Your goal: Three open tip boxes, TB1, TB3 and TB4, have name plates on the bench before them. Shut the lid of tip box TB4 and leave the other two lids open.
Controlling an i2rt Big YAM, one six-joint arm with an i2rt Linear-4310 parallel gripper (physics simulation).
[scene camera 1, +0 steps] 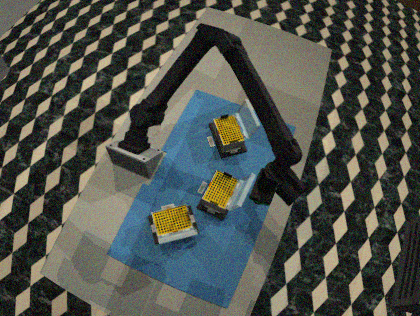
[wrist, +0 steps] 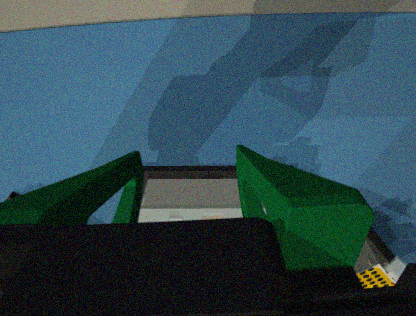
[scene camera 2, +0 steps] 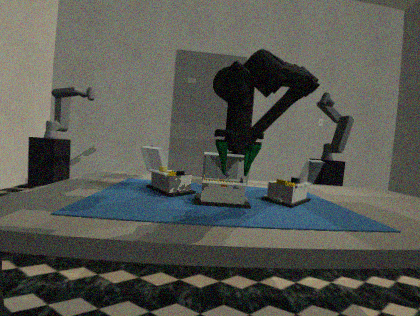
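Pixels of known places: gripper, between the fingertips: (scene camera 1: 259,196) (wrist: 188,159) (scene camera 2: 234,175); arm's base, origin of its link: (scene camera 1: 134,147).
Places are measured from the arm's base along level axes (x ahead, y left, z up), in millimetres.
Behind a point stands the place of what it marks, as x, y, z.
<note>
Three tip boxes with yellow racks stand open on the blue mat. The middle box (scene camera 1: 220,190) (scene camera 2: 223,193) @(386, -29, -33) (wrist: 190,192) @(387, -11, -41) has its clear lid (scene camera 1: 243,192) @(418, -47, 77) (scene camera 2: 212,165) @(420, -70, 45) raised. The upper box (scene camera 1: 229,134) (scene camera 2: 287,193) @(347, 177, -32) has its lid (scene camera 1: 248,120) @(347, 250, 29) (scene camera 2: 313,171) @(355, 251, 43) raised, as does the lower box (scene camera 1: 172,221) (scene camera 2: 171,183) @(304, -181, -31) with its lid (scene camera 1: 175,236) @(279, -257, 77) (scene camera 2: 153,159) @(294, -243, 39). Name plates (scene camera 1: 210,141) @(235, 166, -66) (scene camera 1: 202,187) @(277, -22, -66) (scene camera 1: 168,206) @(212, -158, -7) lie by the boxes; their lettering is too small to read. My gripper (scene camera 1: 262,188) @(473, -22, 31) (scene camera 2: 235,176) @(473, -22, 31) (wrist: 188,159) @(473, -22, 31) is open and empty, close by the middle box's lid; contact cannot be told.
The blue mat (scene camera 1: 195,270) @(367, -313, -68) (scene camera 2: 115,210) @(472, -287, -68) (wrist: 75,90) @(479, 74, -68) lies on the grey bench (scene camera 1: 295,65) @(460, 741, -71) (scene camera 2: 30,222) @(558, -409, -71). My forearm (scene camera 1: 260,100) @(378, 113, 331) passes over the mat close to the upper box's lid in the scene camera 1 view. Part of a yellow rack (wrist: 375,277) @(279, -195, -10) shows at the wrist view's lower right.
</note>
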